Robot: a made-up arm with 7 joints. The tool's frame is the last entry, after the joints. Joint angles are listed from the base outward. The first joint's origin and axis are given. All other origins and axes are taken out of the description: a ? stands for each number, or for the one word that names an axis. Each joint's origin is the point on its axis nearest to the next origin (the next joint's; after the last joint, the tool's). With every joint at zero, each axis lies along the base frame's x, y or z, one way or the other. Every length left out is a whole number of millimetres.
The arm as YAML. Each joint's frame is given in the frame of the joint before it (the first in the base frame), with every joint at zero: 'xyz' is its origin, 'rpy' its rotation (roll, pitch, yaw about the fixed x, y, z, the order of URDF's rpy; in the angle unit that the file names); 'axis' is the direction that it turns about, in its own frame. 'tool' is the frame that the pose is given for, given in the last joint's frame.
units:
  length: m
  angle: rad
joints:
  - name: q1
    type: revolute
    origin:
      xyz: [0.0, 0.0, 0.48]
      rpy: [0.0, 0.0, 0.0]
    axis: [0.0, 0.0, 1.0]
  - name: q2
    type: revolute
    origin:
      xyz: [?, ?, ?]
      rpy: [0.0, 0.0, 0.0]
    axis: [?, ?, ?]
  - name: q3
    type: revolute
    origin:
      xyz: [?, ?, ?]
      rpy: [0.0, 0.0, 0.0]
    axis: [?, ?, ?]
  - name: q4
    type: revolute
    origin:
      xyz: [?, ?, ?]
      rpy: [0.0, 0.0, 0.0]
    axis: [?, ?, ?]
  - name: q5
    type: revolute
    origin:
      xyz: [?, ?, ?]
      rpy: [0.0, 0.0, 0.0]
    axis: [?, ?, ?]
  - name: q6
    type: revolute
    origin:
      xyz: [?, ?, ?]
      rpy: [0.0, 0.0, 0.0]
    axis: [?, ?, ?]
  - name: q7
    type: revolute
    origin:
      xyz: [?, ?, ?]
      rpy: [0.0, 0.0, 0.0]
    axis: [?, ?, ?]
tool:
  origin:
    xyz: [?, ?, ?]
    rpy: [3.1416, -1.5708, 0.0]
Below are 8 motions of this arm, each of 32 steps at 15 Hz.
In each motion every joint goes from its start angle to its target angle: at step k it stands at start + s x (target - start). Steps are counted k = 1, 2, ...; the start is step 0. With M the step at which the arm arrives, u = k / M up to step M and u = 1 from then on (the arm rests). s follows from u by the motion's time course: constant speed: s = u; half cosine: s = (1 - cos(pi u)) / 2; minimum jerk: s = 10 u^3 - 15 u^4 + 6 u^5.
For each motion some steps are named. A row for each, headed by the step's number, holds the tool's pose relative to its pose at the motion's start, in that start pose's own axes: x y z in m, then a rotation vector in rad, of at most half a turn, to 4 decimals.
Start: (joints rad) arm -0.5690 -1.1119 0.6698 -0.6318 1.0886 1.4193 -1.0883
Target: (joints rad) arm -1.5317 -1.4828 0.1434 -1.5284 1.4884 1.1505 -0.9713
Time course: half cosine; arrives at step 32
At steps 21, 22, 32:
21: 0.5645 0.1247 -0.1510 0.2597 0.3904 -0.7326
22: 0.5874 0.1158 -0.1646 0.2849 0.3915 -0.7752
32: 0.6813 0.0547 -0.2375 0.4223 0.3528 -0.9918

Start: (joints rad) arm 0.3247 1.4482 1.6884 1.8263 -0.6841 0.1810 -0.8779
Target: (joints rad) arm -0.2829 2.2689 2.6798 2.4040 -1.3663 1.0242 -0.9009
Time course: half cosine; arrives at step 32
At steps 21, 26, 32:
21: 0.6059 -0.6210 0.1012 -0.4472 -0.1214 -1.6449
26: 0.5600 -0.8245 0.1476 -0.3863 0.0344 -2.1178
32: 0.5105 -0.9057 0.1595 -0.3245 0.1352 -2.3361

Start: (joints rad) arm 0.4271 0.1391 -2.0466 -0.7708 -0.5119 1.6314 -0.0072
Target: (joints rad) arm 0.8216 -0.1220 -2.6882 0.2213 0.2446 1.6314 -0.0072
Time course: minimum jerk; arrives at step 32
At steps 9, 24, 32:
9: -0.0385 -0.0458 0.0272 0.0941 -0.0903 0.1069
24: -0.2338 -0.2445 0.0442 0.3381 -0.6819 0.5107
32: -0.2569 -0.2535 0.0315 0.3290 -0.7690 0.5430

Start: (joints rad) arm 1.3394 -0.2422 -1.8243 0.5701 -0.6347 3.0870 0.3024
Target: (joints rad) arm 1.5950 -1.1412 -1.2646 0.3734 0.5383 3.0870 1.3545
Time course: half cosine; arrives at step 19
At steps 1, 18, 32:
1: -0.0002 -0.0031 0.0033 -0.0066 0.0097 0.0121
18: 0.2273 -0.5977 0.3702 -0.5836 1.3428 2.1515
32: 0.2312 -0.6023 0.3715 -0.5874 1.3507 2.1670

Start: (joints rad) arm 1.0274 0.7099 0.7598 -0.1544 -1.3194 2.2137 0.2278
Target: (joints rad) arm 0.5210 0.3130 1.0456 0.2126 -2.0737 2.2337 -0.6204
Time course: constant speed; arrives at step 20
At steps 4, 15, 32:
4: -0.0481 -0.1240 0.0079 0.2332 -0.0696 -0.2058
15: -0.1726 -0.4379 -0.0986 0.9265 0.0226 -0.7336
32: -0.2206 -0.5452 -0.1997 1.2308 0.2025 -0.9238

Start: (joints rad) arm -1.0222 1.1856 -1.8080 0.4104 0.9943 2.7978 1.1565
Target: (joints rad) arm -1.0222 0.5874 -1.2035 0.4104 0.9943 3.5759 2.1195
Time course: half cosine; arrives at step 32
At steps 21, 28, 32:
21: -0.2409 -0.0958 -0.4191 0.0719 0.2164 1.0371
28: -0.2811 -0.1669 -0.5534 0.1009 0.3073 1.2910
32: -0.2860 -0.1806 -0.5756 0.1068 0.3230 1.3302

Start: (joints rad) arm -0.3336 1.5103 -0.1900 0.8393 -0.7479 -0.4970 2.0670
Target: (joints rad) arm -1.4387 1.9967 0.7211 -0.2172 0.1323 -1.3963 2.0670
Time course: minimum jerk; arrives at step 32
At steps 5, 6, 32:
5: 0.0095 0.0273 -0.0371 0.0227 -0.0368 -0.0056
6: 0.0152 0.0457 -0.0600 0.0374 -0.0601 -0.0111
32: 0.1366 1.3458 -0.2503 0.8571 -0.1164 -1.5733

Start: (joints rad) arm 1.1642 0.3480 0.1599 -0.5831 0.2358 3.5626 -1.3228
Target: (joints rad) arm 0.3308 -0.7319 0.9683 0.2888 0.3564 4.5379 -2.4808
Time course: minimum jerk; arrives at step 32
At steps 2, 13, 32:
2: 0.0002 0.0018 -0.0019 0.0021 -0.0006 -0.0035
13: -0.0135 0.3388 -0.1726 0.2931 0.0919 -0.5519
32: -0.2074 0.9317 0.1558 0.1229 1.1072 -1.5829

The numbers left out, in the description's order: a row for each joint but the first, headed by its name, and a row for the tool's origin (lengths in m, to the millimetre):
q2: xyz 0.0 -0.08 0.0, axis 0.0 -1.0 0.0
q3: xyz 0.0 0.0 0.54, axis 0.0 0.0 1.0
q4: xyz 0.03 0.06 0.0, axis 0.0 1.0 0.0
q5: xyz -0.01 0.0 0.41, axis 0.0 0.0 1.0
q6: xyz 0.0 -0.15 0.0, axis 0.0 -1.0 0.0
q7: xyz 0.02 0.0 0.16, axis 1.0 0.0 0.0
tool: xyz 0.0 0.0 0.0

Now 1 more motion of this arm.
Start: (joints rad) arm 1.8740 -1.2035 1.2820 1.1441 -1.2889 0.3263 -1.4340
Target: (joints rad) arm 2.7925 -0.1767 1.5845 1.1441 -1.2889 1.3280 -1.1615
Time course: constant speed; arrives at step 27
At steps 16, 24, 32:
16: 0.5669 -0.1120 -0.6987 -1.1715 0.2280 -0.5307
24: 0.6923 -0.4632 -0.9205 -1.6899 0.6253 -0.8318
32: 0.6894 -0.6143 -0.9658 -1.8582 0.8180 -0.9494

